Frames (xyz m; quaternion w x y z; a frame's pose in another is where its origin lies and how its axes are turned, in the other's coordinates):
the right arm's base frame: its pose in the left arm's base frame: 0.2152 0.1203 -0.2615 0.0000 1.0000 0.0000 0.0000
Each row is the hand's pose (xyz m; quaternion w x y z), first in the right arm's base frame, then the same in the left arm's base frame.
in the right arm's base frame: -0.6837 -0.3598 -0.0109 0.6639 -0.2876 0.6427 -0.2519
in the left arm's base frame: -0.4685 0.4801 -0.2506 0.2876 0.6639 0.2519 0.6427
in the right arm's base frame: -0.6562 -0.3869 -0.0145 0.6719 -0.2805 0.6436 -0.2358
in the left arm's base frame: -0.4410 0.5072 -0.2470 0.2805 0.6719 0.2358 0.6436
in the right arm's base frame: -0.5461 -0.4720 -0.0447 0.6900 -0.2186 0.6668 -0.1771
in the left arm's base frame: -0.3309 0.5923 -0.2168 0.2186 0.6900 0.1771 0.6668
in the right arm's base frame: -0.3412 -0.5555 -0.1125 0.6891 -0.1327 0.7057 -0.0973
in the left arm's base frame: -0.1260 0.6758 -0.1490 0.1327 0.6891 0.0973 0.7057
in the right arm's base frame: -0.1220 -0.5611 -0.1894 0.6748 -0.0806 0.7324 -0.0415
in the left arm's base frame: 0.0932 0.6814 -0.0721 0.0806 0.6748 0.0415 0.7324
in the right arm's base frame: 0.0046 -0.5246 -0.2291 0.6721 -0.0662 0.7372 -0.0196
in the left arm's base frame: 0.2198 0.6449 -0.0324 0.0662 0.6721 0.0196 0.7372
